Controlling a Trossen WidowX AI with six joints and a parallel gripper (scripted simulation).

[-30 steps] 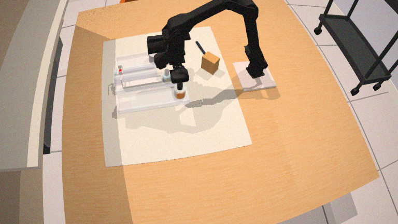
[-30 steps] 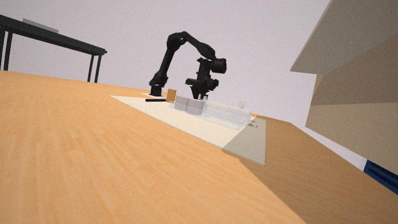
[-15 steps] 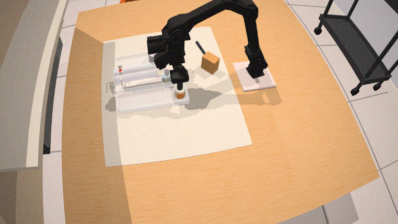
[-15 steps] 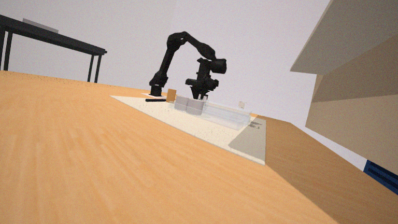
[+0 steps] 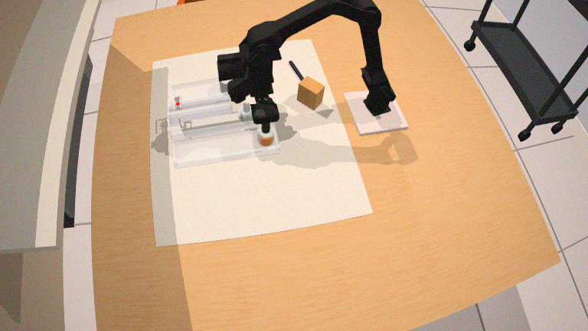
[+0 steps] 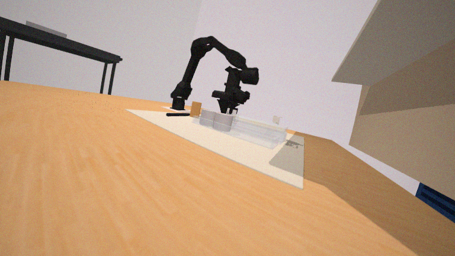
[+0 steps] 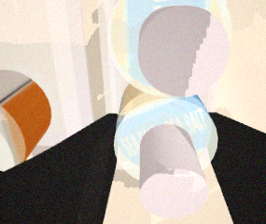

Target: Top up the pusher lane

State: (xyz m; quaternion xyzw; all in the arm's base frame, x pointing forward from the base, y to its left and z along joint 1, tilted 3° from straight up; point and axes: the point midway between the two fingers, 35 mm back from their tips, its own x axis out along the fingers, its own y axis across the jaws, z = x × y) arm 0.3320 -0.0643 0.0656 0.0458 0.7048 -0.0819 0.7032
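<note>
The cardboard box is 150 mm behind my gripper tip and 10 mm to the right of it. From my gripper tip the other things lie so: red mark: 210 mm ahead, 80 mm to the right, 40 mm above; black stick: 160 mm behind, 110 mm to the right, 20 mm below.
</note>
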